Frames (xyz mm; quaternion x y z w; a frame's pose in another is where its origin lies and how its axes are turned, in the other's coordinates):
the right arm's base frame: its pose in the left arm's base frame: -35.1 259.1 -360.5 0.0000 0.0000 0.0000 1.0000
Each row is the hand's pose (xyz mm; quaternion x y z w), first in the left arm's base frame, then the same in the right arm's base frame.
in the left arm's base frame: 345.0 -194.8 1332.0 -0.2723 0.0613 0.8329 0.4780
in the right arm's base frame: 380.1 -453.9 1692.5 -0.2723 0.0613 0.8329 0.4780
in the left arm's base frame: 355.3 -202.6 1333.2 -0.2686 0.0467 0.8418 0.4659
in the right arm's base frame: 390.4 -461.7 1693.7 -0.2686 0.0467 0.8418 0.4659
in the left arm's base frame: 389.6 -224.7 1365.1 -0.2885 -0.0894 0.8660 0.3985
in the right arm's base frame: 424.7 -483.8 1725.6 -0.2885 -0.0894 0.8660 0.3985
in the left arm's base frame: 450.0 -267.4 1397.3 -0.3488 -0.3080 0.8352 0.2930
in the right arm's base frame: 485.1 -526.5 1757.8 -0.3488 -0.3080 0.8352 0.2930
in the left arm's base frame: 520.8 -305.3 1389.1 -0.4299 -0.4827 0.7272 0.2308
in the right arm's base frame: 555.9 -564.4 1749.6 -0.4299 -0.4827 0.7272 0.2308
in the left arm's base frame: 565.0 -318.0 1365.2 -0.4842 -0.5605 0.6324 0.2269
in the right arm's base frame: 600.1 -577.1 1725.7 -0.4842 -0.5605 0.6324 0.2269
